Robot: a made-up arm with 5 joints.
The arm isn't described. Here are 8 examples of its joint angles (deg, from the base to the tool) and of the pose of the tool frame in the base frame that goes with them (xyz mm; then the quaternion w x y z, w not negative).
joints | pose
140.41 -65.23 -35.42 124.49 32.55 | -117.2 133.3 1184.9 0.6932 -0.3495 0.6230 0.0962
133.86 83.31 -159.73 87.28 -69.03 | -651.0 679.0 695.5 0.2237 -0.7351 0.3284 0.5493
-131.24 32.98 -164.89 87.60 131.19 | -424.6 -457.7 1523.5 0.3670 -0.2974 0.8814 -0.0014
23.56 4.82 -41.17 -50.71 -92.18 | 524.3 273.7 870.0 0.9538 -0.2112 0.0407 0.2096
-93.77 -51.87 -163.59 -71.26 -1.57 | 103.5 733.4 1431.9 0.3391 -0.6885 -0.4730 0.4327
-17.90 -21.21 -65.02 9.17 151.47 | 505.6 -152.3 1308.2 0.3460 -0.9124 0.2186 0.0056
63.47 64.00 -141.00 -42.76 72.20 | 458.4 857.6 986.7 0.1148 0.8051 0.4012 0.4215
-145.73 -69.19 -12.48 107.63 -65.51 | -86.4 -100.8 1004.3 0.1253 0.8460 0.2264 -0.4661
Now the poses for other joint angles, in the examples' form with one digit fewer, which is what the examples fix.
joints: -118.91 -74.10 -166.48 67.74 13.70
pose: 507 848 1251 0.704 -0.171 -0.639 -0.260
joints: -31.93 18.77 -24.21 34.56 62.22
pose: 342 -178 581 0.014 -0.589 -0.203 0.782
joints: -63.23 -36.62 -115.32 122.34 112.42
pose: 24 -15 1680 0.241 -0.747 0.486 0.385
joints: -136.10 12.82 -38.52 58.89 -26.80
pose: -294 -337 692 0.128 -0.856 -0.126 0.486
